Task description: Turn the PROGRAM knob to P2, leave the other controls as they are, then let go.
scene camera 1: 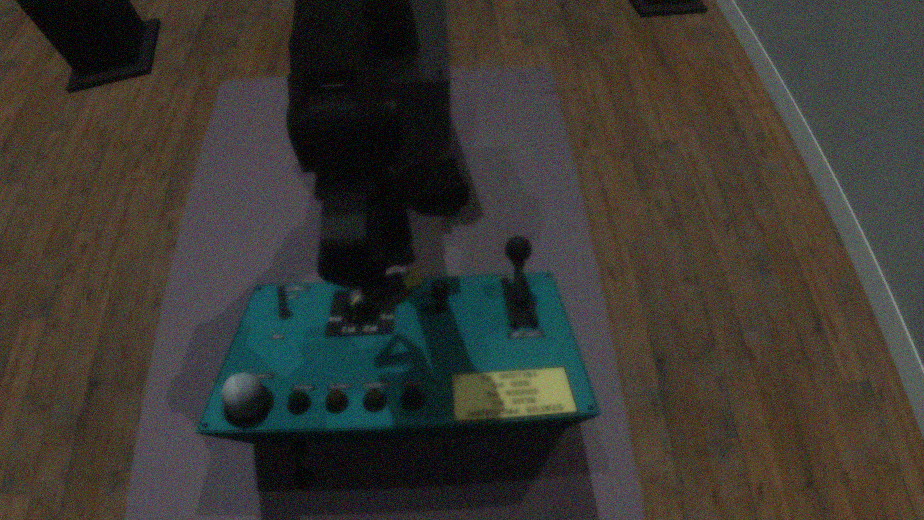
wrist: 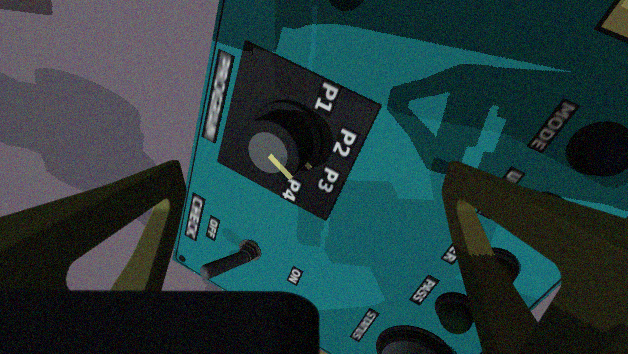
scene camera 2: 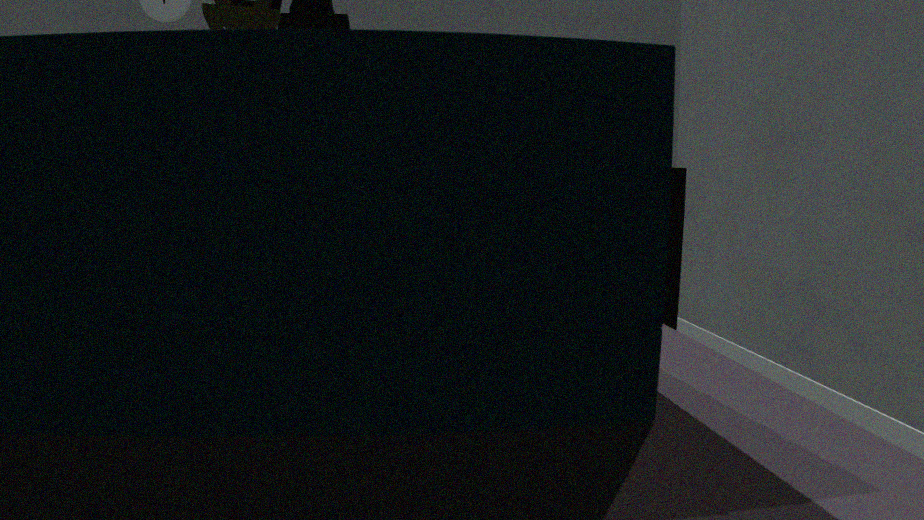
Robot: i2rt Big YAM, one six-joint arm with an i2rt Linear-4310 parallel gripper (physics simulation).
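Frame: origin at the arm's base, x ahead, y left, z up, level; centimetres.
Where they show: gripper, fingertip midpoint: [scene camera 1: 386, 271] [wrist: 314, 175]; arm's base, origin of the base link: [scene camera 1: 381, 33].
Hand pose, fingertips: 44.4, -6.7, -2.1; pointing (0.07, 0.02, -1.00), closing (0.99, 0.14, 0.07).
Observation:
Each offset is from my fingertips to the top centre of the thing, as dx, dy, dz. "spot": to the spot under its first point.
The PROGRAM knob @(-0.9, -5.1, -8.4) [wrist: 267, 152] [scene camera 1: 357, 303] is a black knob with a grey cap on a dark square plate @(spot: -3.9, -2.6, -14.2) [wrist: 240, 85]. In the wrist view its pale pointer line points to P4, toward the lower right; P2 is further up the plate. My gripper [wrist: 314, 175] is open and empty. Its two fingers stand wide apart, to the left and right of the knob in the wrist view, with no contact seen. In scene camera 1 the dark arm covers much of the gripper and partly hides the knob. In scene camera 2 the panel box [scene camera 2: 323, 226] hides the knob.
A CHECK toggle @(-4.1, -16.7, -8.6) [wrist: 227, 262] [scene camera 1: 283, 303] sits beside the knob's plate. A black ball-topped lever @(-2.4, +19.6, -5.1) [scene camera 1: 518, 249], a small dark control @(+1.4, +6.7, -7.8) [scene camera 1: 439, 294], a white dome @(spot: +11.9, -19.3, -0.8) [scene camera 1: 246, 397] [scene camera 2: 164, 7], several round lamps and a yellow label plate @(spot: +18.6, +17.0, -5.1) [scene camera 1: 549, 388] are on the teal panel [scene camera 1: 290, 358].

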